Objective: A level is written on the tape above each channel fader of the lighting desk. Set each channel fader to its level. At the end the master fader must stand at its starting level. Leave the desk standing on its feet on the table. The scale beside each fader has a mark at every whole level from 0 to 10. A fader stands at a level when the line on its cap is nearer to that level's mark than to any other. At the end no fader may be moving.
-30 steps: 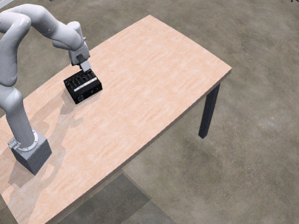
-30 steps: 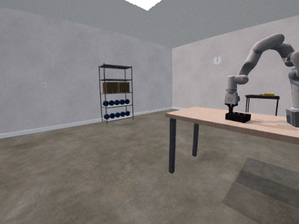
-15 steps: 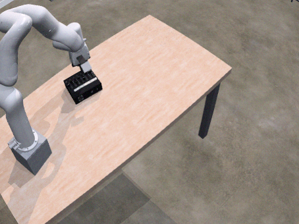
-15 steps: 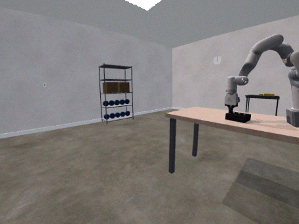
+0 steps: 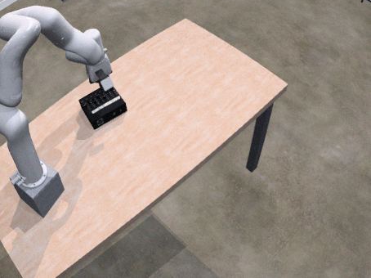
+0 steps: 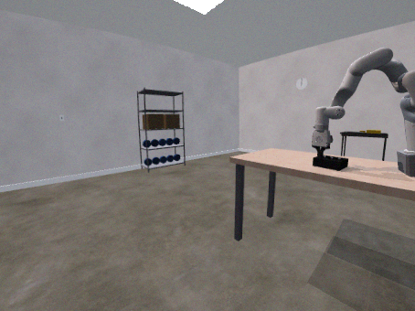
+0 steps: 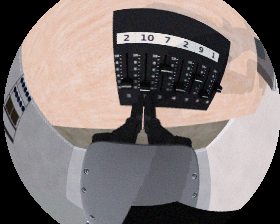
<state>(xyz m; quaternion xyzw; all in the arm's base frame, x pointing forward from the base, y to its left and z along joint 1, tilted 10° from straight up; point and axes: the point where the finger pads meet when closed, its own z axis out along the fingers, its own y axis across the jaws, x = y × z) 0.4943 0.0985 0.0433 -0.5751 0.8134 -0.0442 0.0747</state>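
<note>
Now: hand 40 mm to the left of the fader cap, 40 mm past it and 10 mm above it.
</note>
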